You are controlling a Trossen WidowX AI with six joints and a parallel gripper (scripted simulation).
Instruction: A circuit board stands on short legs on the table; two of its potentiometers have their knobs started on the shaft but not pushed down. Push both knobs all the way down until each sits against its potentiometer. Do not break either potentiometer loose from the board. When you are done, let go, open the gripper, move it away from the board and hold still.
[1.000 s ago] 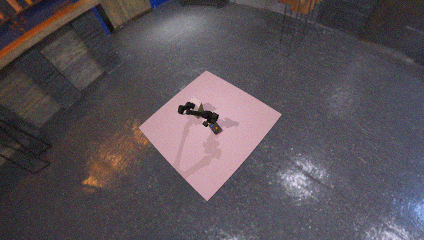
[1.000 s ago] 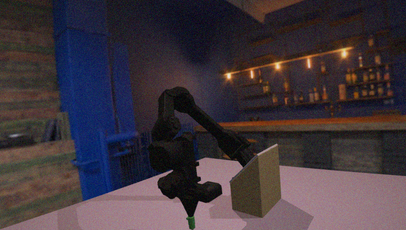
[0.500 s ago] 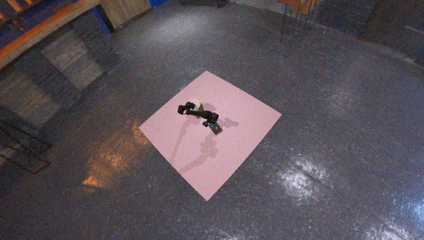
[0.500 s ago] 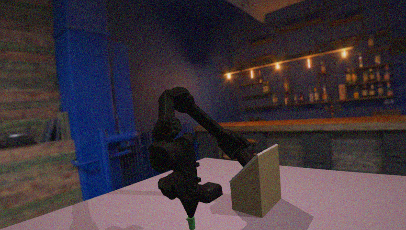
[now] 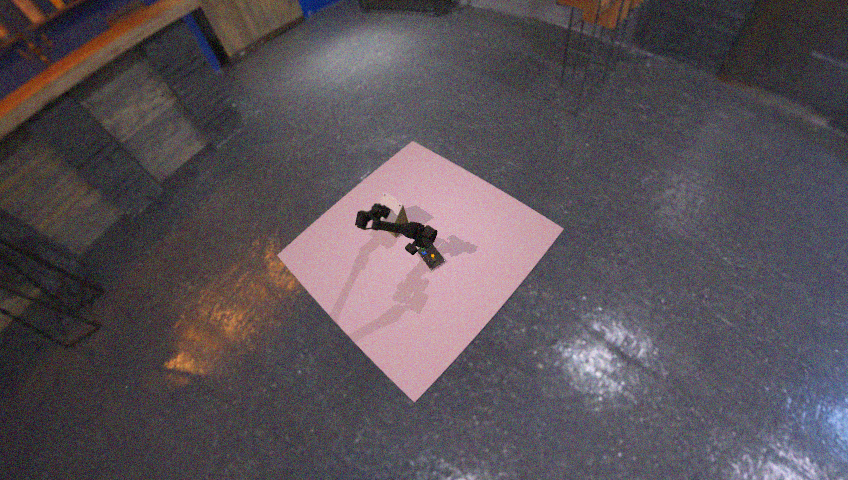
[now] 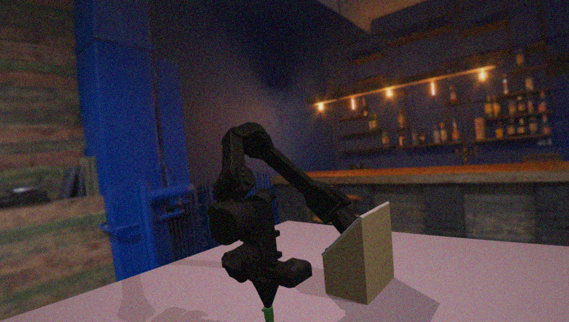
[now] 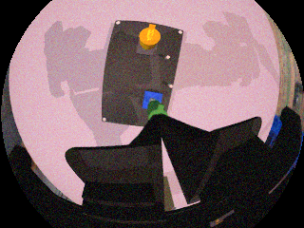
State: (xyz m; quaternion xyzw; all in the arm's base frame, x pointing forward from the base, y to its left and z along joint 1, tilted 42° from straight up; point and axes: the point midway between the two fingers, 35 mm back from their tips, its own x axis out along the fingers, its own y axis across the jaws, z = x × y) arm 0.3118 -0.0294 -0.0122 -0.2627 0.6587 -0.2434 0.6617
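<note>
My gripper tip is 8 cm short of the orange knob and 2 cm above it.
</note>
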